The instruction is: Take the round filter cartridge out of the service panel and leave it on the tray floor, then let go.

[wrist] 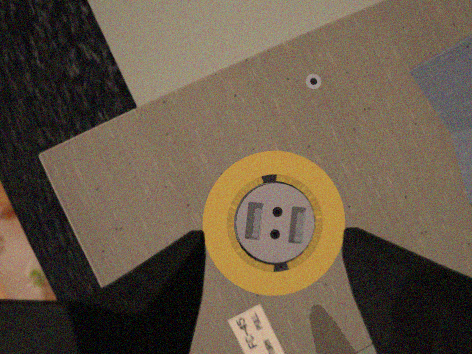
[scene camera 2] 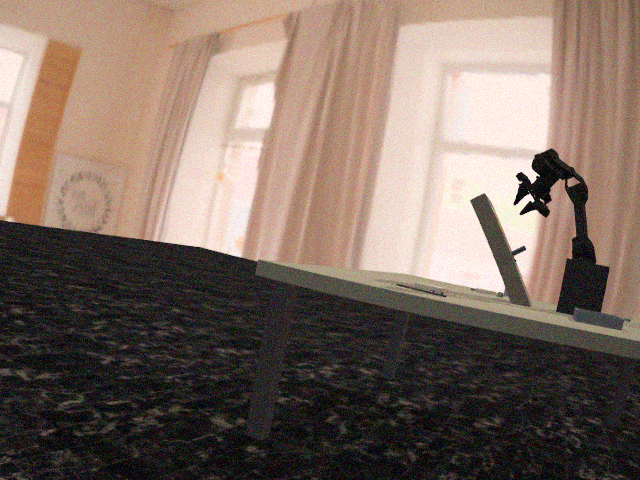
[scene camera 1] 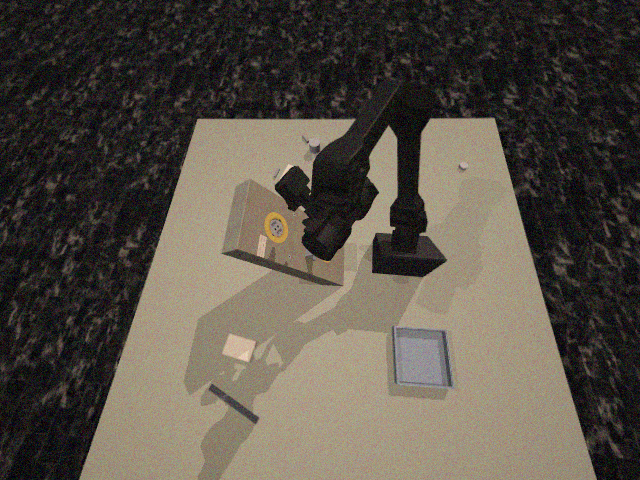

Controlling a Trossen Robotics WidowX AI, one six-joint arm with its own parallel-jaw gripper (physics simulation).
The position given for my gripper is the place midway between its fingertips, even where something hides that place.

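Note:
My gripper (scene camera 1: 296, 214) is visible together with a grey tray (scene camera 1: 421, 356). The wrist view gives a round grey filter cartridge (wrist: 274, 222) and again my gripper (wrist: 273, 242). The gripper is visible in scene camera 2 too (scene camera 2: 516, 209).

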